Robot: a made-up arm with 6 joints. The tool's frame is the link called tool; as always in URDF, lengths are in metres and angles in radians. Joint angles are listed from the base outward.
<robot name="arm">
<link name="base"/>
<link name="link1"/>
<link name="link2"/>
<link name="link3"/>
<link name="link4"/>
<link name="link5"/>
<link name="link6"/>
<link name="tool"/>
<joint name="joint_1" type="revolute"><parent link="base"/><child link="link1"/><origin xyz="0.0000 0.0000 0.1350"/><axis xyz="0 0 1"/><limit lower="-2.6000" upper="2.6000"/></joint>
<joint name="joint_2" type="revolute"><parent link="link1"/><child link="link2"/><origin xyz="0.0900 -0.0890 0.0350"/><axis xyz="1 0 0"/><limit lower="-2.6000" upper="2.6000"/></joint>
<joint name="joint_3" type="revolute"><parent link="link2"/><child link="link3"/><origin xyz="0.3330 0.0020 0.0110"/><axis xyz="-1 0 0"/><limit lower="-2.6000" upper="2.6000"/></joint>
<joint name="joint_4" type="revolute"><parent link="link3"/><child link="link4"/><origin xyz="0.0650 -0.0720 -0.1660"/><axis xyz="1 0 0"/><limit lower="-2.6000" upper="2.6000"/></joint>
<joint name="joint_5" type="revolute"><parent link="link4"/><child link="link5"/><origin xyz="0.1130 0.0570 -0.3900"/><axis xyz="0 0 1"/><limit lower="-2.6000" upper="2.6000"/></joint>
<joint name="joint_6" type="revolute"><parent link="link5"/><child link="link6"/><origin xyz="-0.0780 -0.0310 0.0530"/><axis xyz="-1 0 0"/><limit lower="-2.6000" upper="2.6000"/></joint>
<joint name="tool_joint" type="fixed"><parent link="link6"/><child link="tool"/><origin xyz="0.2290 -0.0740 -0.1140"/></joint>
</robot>
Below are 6 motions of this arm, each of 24 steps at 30 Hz.
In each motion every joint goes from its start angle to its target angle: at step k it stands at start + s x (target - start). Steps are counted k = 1, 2, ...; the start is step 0. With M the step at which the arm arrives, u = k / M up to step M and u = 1 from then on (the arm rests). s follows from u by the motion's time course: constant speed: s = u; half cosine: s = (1 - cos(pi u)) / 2; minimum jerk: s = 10 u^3 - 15 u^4 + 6 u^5.
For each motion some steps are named. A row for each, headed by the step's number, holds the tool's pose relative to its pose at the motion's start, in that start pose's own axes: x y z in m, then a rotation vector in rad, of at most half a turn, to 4 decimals.
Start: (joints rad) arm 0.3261 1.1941 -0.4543 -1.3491 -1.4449 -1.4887
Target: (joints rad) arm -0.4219 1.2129 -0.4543 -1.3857 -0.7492 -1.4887
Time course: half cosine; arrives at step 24
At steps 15, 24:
15: 0.3221 0.1176 0.0102 0.1338 -0.0202 0.0627
24: 0.4560 0.1661 0.0716 0.1790 -0.0326 0.1081

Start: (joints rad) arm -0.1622 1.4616 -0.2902 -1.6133 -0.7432 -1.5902
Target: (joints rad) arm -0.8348 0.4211 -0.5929 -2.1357 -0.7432 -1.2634
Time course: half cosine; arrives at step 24
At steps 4, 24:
4: 0.0520 -0.0041 0.0519 -0.0811 -0.0444 0.0607
24: 0.2934 0.2588 0.9430 -1.4255 -0.7339 0.4898

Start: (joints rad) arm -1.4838 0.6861 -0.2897 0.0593 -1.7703 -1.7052
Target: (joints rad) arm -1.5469 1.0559 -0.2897 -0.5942 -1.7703 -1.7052
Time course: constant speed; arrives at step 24
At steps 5, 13, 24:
5: 0.0147 0.0083 -0.0078 0.0226 0.0005 0.0562
13: 0.0366 0.0264 -0.0199 0.0579 -0.0001 0.1464
24: 0.0637 0.0612 -0.0354 0.1046 -0.0034 0.2711

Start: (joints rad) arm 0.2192 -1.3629 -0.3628 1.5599 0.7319 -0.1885
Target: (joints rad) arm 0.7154 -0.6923 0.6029 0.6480 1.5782 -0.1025
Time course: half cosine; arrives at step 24
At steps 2, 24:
2: -0.0017 -0.0011 -0.0042 -0.0137 0.0209 0.0181
24: -0.0571 -0.0948 -0.0239 -0.5958 1.3209 1.0898

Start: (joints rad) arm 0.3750 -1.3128 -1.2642 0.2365 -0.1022 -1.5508
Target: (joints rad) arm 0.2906 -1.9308 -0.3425 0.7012 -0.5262 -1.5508
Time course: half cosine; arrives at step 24
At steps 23, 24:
23: 0.0235 0.4115 0.5735 -1.0371 -0.4696 0.2948
24: 0.0233 0.4143 0.5744 -1.0414 -0.4713 0.2968

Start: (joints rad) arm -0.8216 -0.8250 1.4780 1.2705 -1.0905 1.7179
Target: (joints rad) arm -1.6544 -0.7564 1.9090 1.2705 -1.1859 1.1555
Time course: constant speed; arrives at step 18
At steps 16, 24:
16: -0.0389 0.2127 -0.4813 -0.2631 0.3467 -0.0212
24: -0.0580 0.2159 -0.5415 -0.3017 0.3709 -0.0312

